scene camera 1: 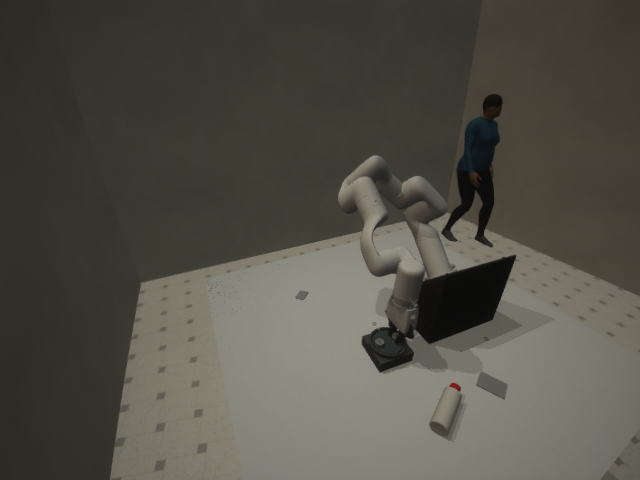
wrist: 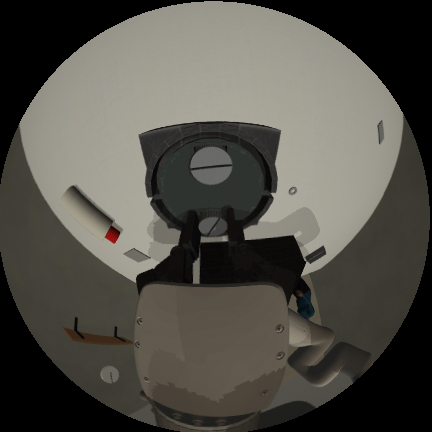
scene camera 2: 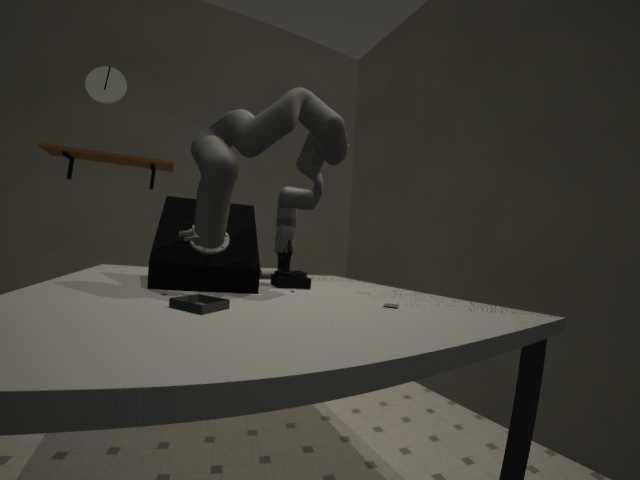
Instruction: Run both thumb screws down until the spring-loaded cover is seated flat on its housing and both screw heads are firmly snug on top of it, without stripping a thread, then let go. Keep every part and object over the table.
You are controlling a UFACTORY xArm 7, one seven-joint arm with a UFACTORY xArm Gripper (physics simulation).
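Places are measured from the arm's base along level axes (x ahead, y left, z up), in millimetres.
Pixels of known places: gripper, between the fingertips: (scene camera 1: 395,338) (wrist: 212,218) (scene camera 2: 283,271); arm's base, origin of its link: (scene camera 2: 209,240).
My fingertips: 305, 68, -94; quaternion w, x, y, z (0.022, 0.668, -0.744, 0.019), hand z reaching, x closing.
Observation:
For each thing: its middle in the pictures, then the offset to it from my fingertips, as dx, dy, dz.
- dark round cover, middle of its body: (wrist: 211,187) (scene camera 1: 387,343) +29, -6, -14
- white bottle with a red cap, middle of its body: (wrist: 90,217) (scene camera 1: 447,406) (scene camera 2: 266,273) +36, +242, -31
- grey plate, middle of its body: (wrist: 135,255) (scene camera 1: 491,384) -153, +272, -55
- small ring, middle of its body: (wrist: 292,190) (scene camera 1: 374,323) -28, -130, -56
- open tray, middle of its body: (scene camera 2: 200,303) (wrist: 315,254) -380, -357, -46
The dark round cover (scene camera 1: 391,349) (wrist: 182,192) lies in its black square housing (scene camera 1: 383,362) (scene camera 2: 294,283) (wrist: 150,142). Two light grey slotted thumb screws stand in the cover. The screw farther from the arm base (scene camera 1: 379,342) (wrist: 211,172) stands free. The screw nearer the arm base (wrist: 213,227) is between my fingertips. My gripper (scene camera 1: 397,338) (scene camera 2: 284,269) (wrist: 212,218) points down with a finger against each side of that head, shut on it. The fingers partly hide this screw in the first scene view. I cannot tell whether the cover is flat on the housing.
A big black box (scene camera 1: 465,304) (scene camera 2: 206,273) stands close beside the gripper. A white bottle with a red cap (scene camera 1: 445,410) (wrist: 90,212) lies on the table. A grey plate (scene camera 1: 492,385) (wrist: 137,255), a small ring (scene camera 1: 374,323) (wrist: 293,190) and an open tray (scene camera 2: 199,305) also lie there.

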